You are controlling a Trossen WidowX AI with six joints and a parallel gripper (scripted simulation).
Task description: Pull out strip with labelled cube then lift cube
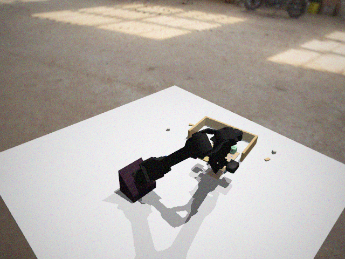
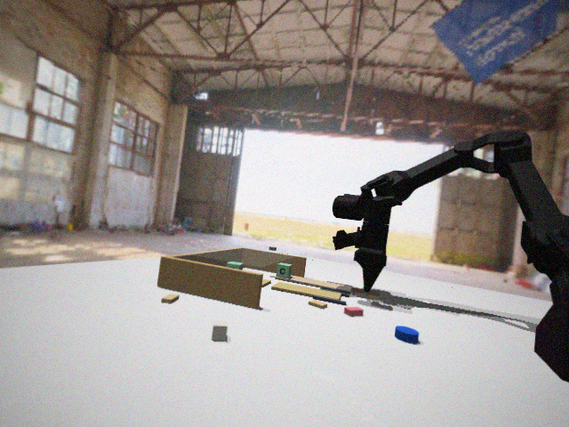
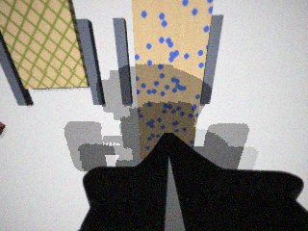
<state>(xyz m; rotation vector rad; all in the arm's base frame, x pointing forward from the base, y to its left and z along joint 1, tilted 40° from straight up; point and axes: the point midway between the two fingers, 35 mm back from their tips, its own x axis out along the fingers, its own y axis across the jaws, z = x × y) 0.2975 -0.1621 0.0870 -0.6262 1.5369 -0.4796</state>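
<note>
My gripper tip is 90 mm short of the strip and 10 mm to the right of it. Also, from my gripper tip: grey disc 240 mm ahead, 60 mm above, 20 mm to the left; then blue disc 240 mm to the left, 90 mm behind.
</note>
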